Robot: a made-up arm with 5 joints. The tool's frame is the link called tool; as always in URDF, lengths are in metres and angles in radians. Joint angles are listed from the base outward.
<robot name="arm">
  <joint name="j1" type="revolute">
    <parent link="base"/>
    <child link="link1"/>
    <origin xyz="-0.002 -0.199 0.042"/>
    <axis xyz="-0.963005 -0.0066 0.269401"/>
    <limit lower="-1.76" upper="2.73"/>
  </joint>
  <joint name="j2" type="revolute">
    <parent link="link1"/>
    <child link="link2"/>
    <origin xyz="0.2 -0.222 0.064"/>
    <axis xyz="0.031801 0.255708 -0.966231"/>
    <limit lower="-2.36" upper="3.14"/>
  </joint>
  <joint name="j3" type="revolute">
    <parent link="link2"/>
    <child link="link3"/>
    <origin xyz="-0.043 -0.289 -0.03"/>
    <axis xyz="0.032 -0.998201 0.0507"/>
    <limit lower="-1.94" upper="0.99"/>
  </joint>
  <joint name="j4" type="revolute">
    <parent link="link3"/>
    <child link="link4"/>
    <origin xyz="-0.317 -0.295 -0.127"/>
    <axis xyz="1 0 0"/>
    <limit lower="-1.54" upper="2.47"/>
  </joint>
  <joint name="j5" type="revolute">
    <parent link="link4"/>
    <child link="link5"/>
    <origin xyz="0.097 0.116 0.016"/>
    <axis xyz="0 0 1"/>
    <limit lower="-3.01" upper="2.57"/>
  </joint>
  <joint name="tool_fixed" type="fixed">
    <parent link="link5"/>
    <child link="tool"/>
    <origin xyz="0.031 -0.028 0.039" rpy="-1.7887 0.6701 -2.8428"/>
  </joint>
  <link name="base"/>
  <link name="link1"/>
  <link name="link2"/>
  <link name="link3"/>
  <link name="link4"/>
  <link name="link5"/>
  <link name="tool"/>
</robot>
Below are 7 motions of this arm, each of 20 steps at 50 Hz.
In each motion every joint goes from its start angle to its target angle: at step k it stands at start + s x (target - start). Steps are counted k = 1, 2, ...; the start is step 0. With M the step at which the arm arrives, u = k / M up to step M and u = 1 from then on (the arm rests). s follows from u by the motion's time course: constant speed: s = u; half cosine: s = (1 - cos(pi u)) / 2; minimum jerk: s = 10 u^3 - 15 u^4 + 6 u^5.
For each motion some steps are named. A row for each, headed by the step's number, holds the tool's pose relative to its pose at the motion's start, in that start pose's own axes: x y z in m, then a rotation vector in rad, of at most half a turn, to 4 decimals.
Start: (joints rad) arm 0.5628 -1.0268 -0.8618 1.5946 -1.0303
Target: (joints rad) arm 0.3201 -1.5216 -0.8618 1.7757 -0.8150
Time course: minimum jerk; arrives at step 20
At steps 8, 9, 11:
8: -0.0592 0.0258 -0.0476 -0.0506 -0.1545 -0.1055
9: -0.0731 0.0335 -0.0620 -0.0650 -0.1978 -0.1349
11: -0.0979 0.0500 -0.0933 -0.0952 -0.2873 -0.1957

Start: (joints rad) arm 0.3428 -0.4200 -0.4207 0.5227 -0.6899
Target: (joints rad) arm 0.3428 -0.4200 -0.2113 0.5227 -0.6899
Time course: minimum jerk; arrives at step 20
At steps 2, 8, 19, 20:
2: 0.0001 0.0003 0.0002 -0.0011 -0.0007 0.0013
8: 0.0023 0.0124 0.0085 -0.0406 -0.0245 0.0466
19: 0.0047 0.0403 0.0252 -0.1278 -0.0770 0.1466
20: 0.0047 0.0403 0.0252 -0.1279 -0.0771 0.1468

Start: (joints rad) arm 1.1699 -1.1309 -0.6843 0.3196 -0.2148
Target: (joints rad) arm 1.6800 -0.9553 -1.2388 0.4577 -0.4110
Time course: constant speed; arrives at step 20
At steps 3, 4, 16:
3: -0.0331 -0.0522 -0.0297 0.0588 0.0953 -0.1194
4: -0.0454 -0.0687 -0.0402 0.0801 0.1273 -0.1584
16: -0.2348 -0.2175 -0.1813 0.4005 0.5120 -0.5918

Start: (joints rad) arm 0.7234 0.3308 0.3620 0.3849 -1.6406
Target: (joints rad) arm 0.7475 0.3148 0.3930 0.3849 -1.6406
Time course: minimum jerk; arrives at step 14
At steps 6, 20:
6: -0.0035 0.0024 -0.0058 -0.0166 -0.0081 0.0055
20: -0.0094 0.0065 -0.0160 -0.0452 -0.0220 0.0147

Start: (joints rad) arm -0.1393 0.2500 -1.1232 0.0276 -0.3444
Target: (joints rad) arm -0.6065 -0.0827 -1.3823 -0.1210 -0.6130
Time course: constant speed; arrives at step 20
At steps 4, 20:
4: -0.0495 0.0338 0.0291 0.0060 -0.0437 -0.0632
20: -0.2423 0.2080 0.0892 0.0483 -0.2701 -0.2091

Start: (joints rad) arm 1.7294 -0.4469 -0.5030 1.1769 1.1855
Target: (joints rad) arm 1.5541 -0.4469 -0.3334 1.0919 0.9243
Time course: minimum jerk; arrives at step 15
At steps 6, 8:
6: 0.0581 -0.0169 0.0061 0.0244 -0.0090 0.0282
8: 0.1032 -0.0278 0.0127 0.0448 -0.0161 0.0517

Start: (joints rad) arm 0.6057 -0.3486 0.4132 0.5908 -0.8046
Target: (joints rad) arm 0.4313 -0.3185 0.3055 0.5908 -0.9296
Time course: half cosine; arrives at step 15
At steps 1, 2, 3, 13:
1: 0.0014 -0.0002 0.0008 0.0010 0.0031 0.0005
2: 0.0054 -0.0007 0.0030 0.0040 0.0123 0.0019
3: 0.0121 -0.0015 0.0066 0.0087 0.0271 0.0041
13: 0.1240 -0.0085 0.0578 0.0833 0.2741 0.0280

